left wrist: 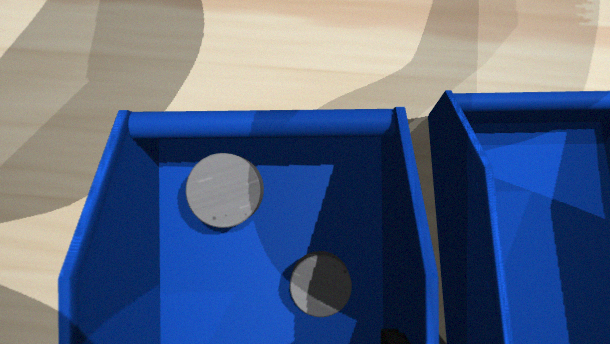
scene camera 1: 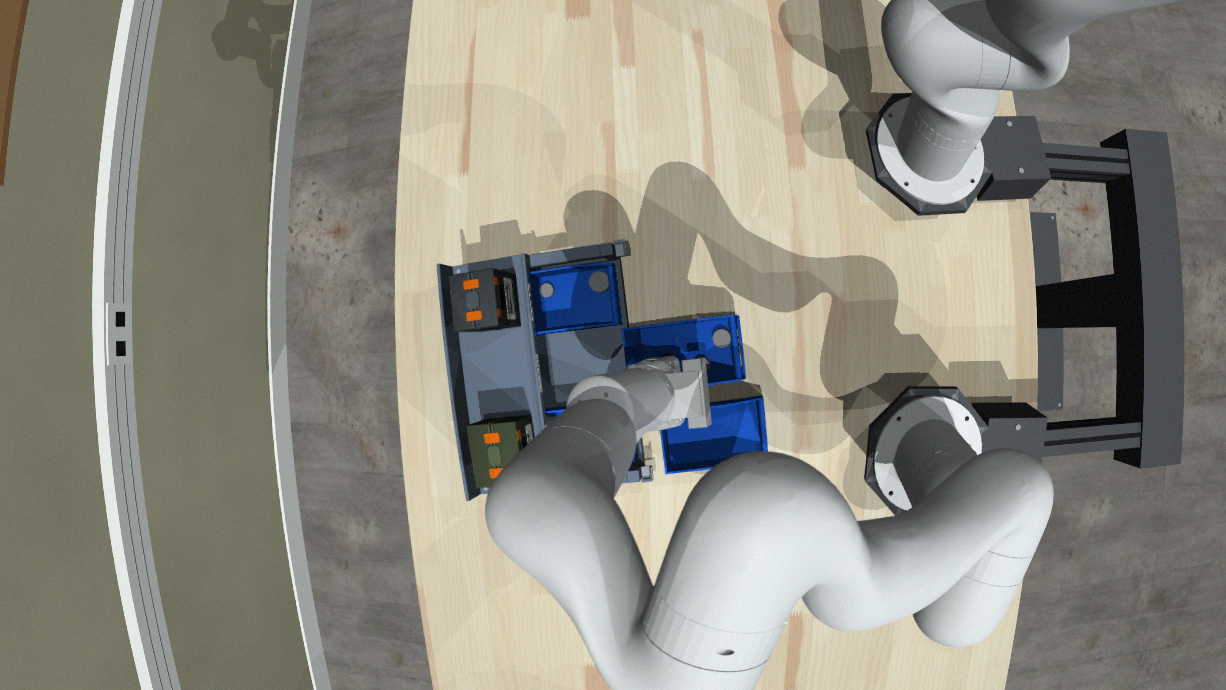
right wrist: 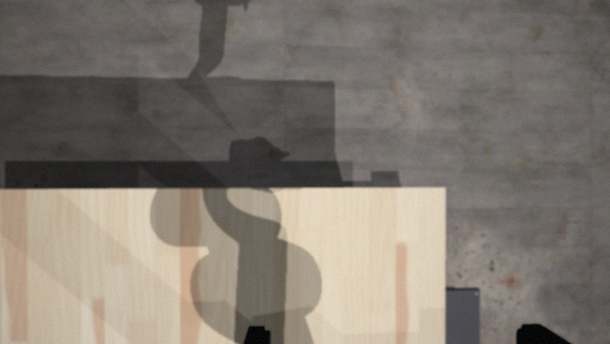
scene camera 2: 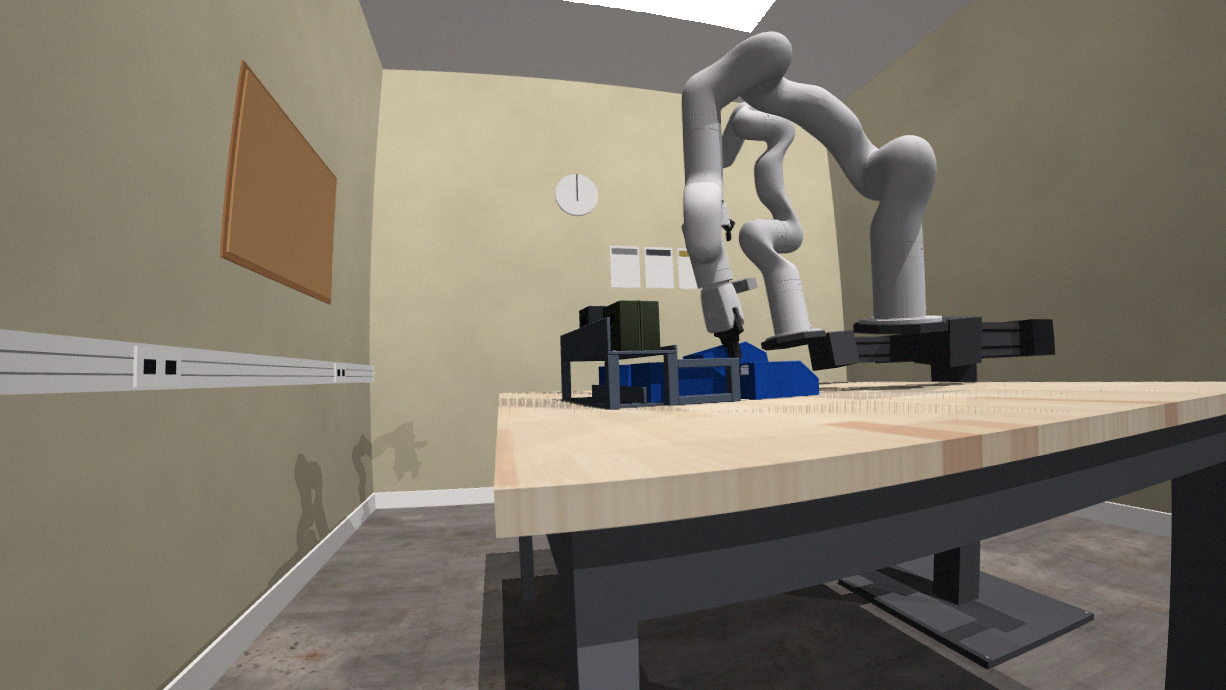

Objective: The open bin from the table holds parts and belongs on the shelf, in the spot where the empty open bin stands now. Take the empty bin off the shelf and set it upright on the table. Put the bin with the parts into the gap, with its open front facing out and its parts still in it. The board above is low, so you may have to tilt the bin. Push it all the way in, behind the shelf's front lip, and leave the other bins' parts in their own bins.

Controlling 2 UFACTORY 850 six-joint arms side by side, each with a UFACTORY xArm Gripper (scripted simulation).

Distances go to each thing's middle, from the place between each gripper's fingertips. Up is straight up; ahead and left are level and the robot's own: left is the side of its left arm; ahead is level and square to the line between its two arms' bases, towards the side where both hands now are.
My left hand is 210 mm short of the grey shelf (scene camera 2: 592, 342), 40 mm above it and 10 mm to the left of it.
I see my right gripper 81 cm to the right of the grey shelf, 56 cm short of it and 56 cm above it.
